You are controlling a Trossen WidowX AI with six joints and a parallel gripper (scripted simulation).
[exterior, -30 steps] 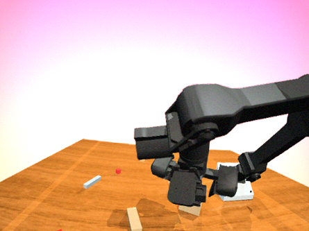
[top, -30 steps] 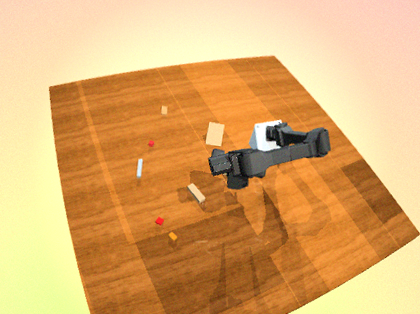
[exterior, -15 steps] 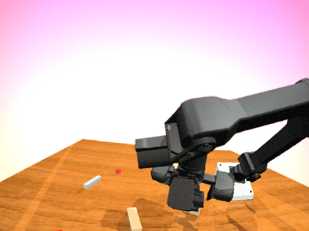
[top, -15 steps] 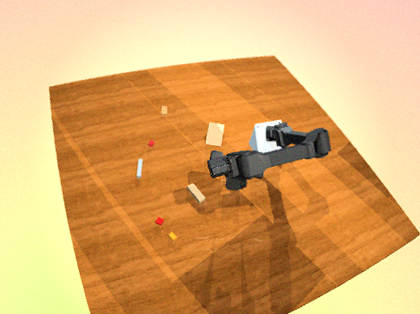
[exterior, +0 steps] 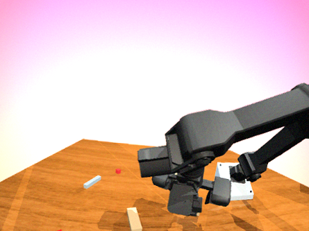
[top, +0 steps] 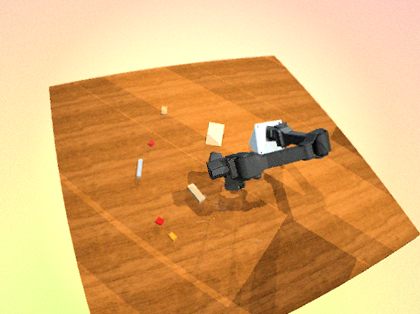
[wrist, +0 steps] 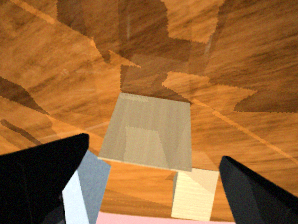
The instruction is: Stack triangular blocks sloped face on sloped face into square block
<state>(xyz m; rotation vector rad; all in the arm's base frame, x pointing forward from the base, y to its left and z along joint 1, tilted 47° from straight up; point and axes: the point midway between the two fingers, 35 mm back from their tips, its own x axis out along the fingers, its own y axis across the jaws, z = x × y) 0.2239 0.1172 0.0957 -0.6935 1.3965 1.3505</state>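
Now: the tan triangular block 1 cm behind my gripper tip, 2 cm to the right of it and 4 cm below it. Round my gripper tip: yellow cube (27 cm ahead, 21 cm to the left, 5 cm below); then cream bar (15 cm ahead, 5 cm to the left, 5 cm below).
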